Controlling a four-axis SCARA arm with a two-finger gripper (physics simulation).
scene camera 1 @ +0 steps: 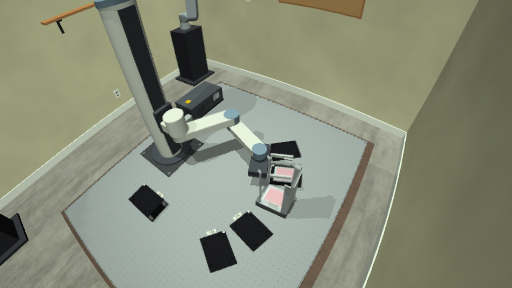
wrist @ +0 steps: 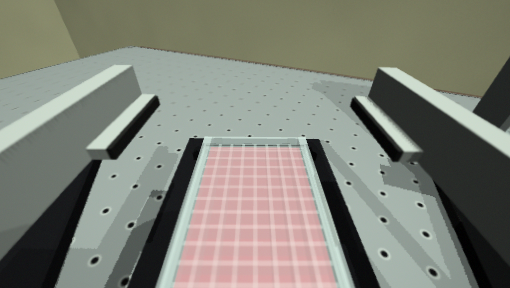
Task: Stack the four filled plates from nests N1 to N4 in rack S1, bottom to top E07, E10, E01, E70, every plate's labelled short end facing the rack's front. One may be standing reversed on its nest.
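Frame: origin at the arm's base, x back, y right, z up, level; centimetres.
Where they show: gripper, fingertip midpoint: [scene camera 1: 292, 167] [wrist: 255, 85]; arm's base, origin of the base link: [scene camera 1: 171, 150].
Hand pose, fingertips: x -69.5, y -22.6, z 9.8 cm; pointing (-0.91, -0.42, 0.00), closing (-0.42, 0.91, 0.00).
Each offset is from my fingertips to the top centre of the thing. "pt": to the spot under its first point.
My gripper [scene camera 1: 290, 169] [wrist: 255, 85] is open. Its fingers stand apart on both sides of a pink-filled clear plate @[dx +2.1, dy +1.0, dz -5.8 cm] [scene camera 1: 284, 172] [wrist: 255, 215], with gaps at both long sides. The plate lies flat on a black nest @[dx +2.1, dy +1.0, dz -6.3 cm] [wrist: 175, 200], lower than the fingertips in the wrist view. Its label is out of view there. Rack S1 @[dx -1.5, dy +18.1, dz +20.7 cm] [scene camera 1: 289, 199] stands beside this nest, with a pink-filled plate @[dx -2.2, dy +17.9, dz -0.2 cm] [scene camera 1: 274, 196] lying flat inside. How many plates are stacked there cannot be told, and label text in the scene view is too small to read.
A bare black nest @[dx +11.4, dy -13.7, dz -6.3 cm] [scene camera 1: 286, 149] lies behind the gripper. Two more bare nests @[pt dx +0.0, dy +35.8, dz -7.3 cm] [scene camera 1: 251, 230] @[pt dx +6.0, dy +52.2, dz -7.2 cm] [scene camera 1: 218, 251] lie in front of the rack. A black nest-like unit @[dx +50.2, dy +55.8, dz -1.5 cm] [scene camera 1: 148, 201] lies at the left. A dark box @[pt dx +74.8, dy -12.9, dz +3.0 cm] [scene camera 1: 200, 100] stands behind the arm. The rack's upright wall and posts rise near the fingers.
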